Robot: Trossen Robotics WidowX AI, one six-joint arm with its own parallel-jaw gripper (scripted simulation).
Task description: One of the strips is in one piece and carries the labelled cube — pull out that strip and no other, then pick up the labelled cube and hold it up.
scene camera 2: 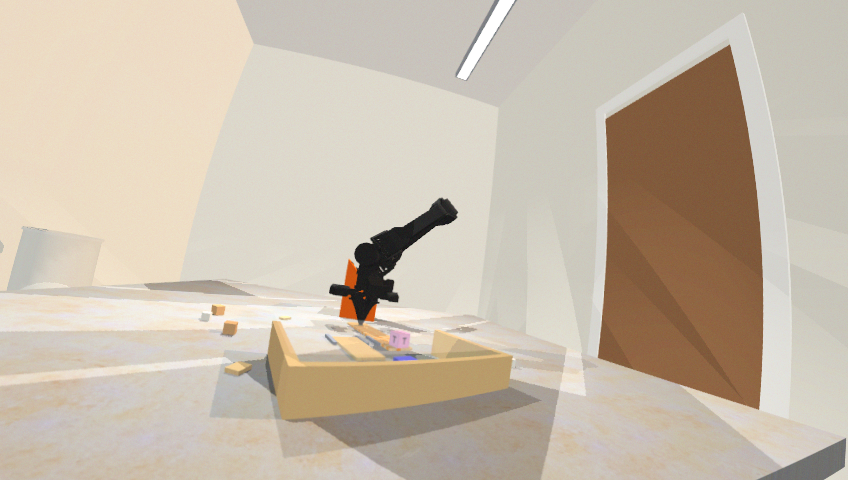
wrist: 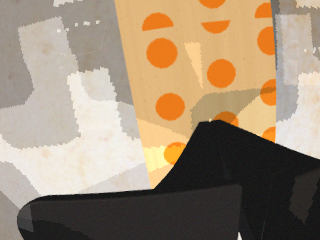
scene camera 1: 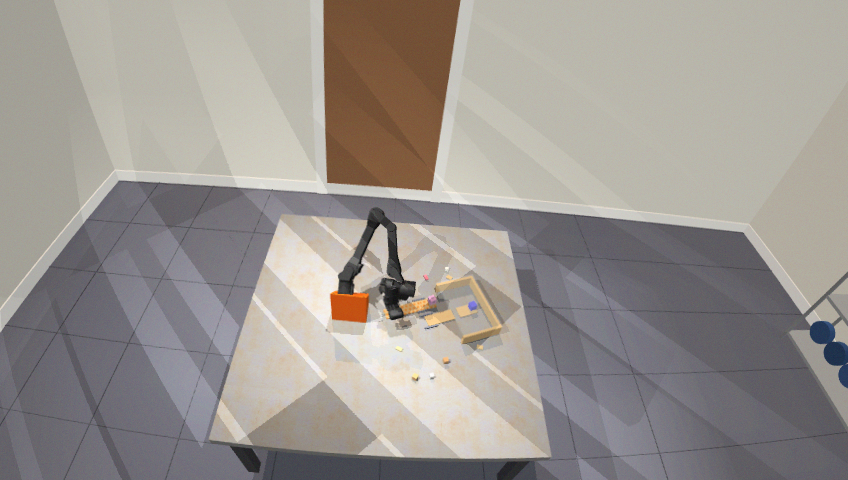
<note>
The pictures show: the gripper and a dotted strip.
The gripper is seen too in the wrist view.
</note>
